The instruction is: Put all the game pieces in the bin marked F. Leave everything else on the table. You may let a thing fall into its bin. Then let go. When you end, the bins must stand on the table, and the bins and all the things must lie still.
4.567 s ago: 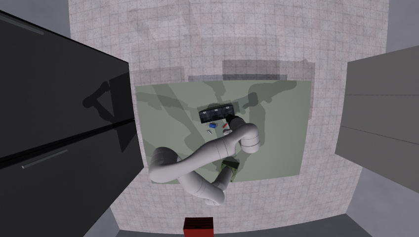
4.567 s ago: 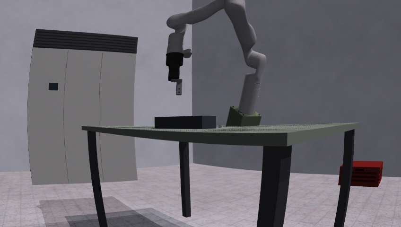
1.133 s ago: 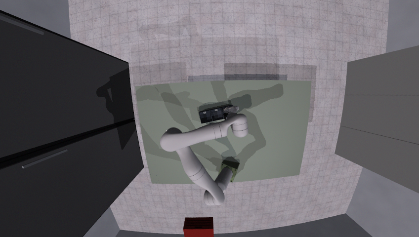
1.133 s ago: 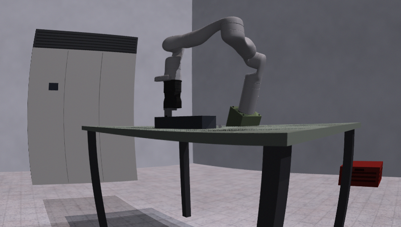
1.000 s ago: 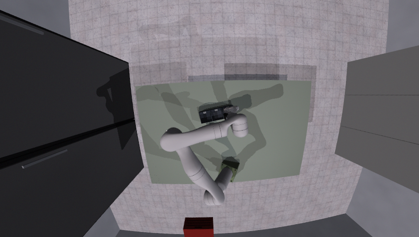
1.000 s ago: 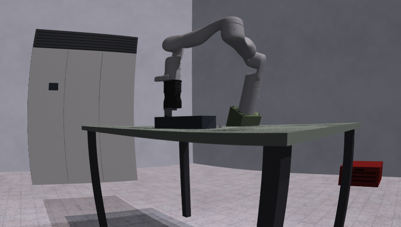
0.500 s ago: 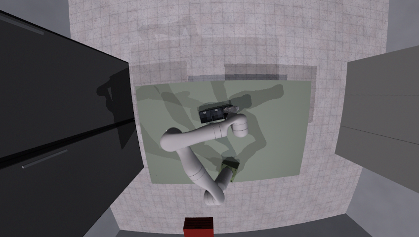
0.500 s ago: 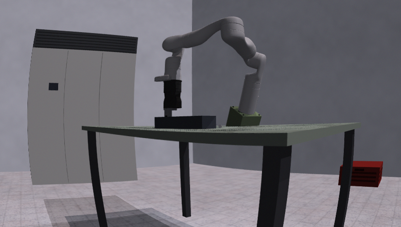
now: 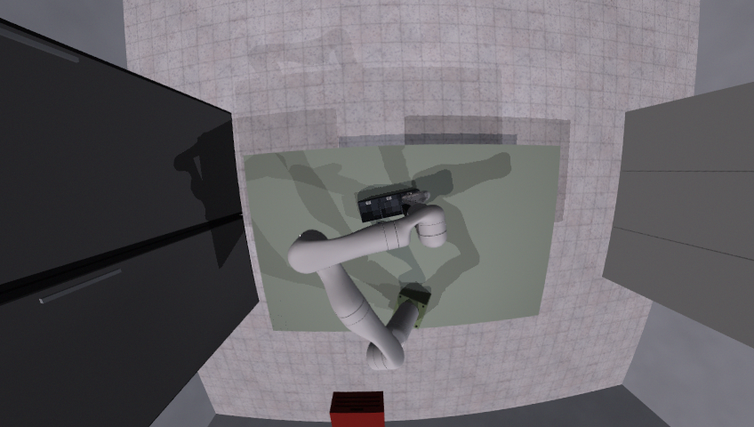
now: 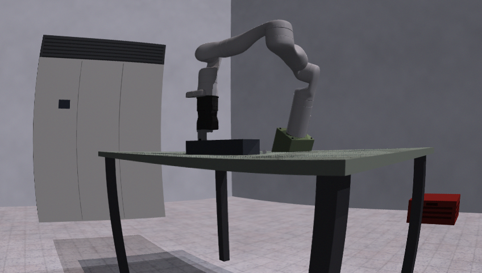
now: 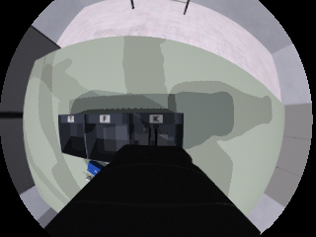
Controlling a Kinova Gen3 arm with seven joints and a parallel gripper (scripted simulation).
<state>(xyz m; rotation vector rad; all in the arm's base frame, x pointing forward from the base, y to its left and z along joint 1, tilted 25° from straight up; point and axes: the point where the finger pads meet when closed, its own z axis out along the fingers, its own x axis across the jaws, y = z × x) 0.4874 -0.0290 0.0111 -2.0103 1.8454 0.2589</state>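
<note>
The black bin row lies 2 cm behind my hand, 8 cm to the left of it and 1 cm below it. Also, from my hand: red piece 11 cm behind, 2 cm to the left, 3 cm below; pale tile 10 cm behind, 3 cm to the right, 3 cm below; blue piece 11 cm behind, 12 cm to the left, 3 cm below.
</note>
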